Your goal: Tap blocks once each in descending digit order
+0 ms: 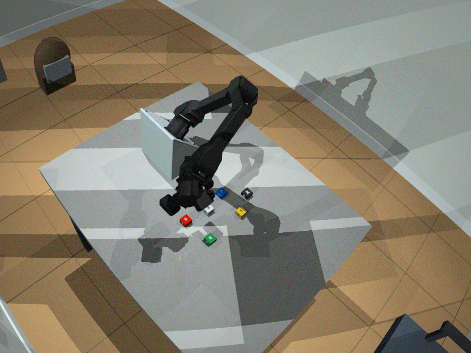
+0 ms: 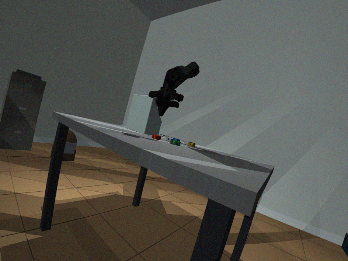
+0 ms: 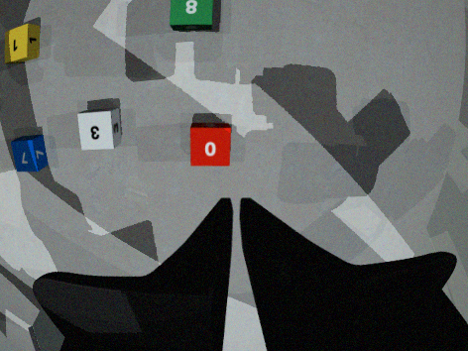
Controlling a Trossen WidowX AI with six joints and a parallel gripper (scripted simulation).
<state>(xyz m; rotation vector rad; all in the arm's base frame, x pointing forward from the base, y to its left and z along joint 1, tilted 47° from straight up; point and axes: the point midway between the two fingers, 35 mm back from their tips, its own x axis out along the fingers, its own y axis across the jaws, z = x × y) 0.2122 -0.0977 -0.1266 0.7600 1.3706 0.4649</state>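
My gripper tip is 10 mm to the right of the red block and 110 mm above it. From my gripper tip the other things lie so: green block 110 mm ahead, 10 mm to the left, 110 mm below; white block 30 mm ahead, 100 mm to the left, 110 mm below; blue block 20 mm ahead, 190 mm to the left, 110 mm below.
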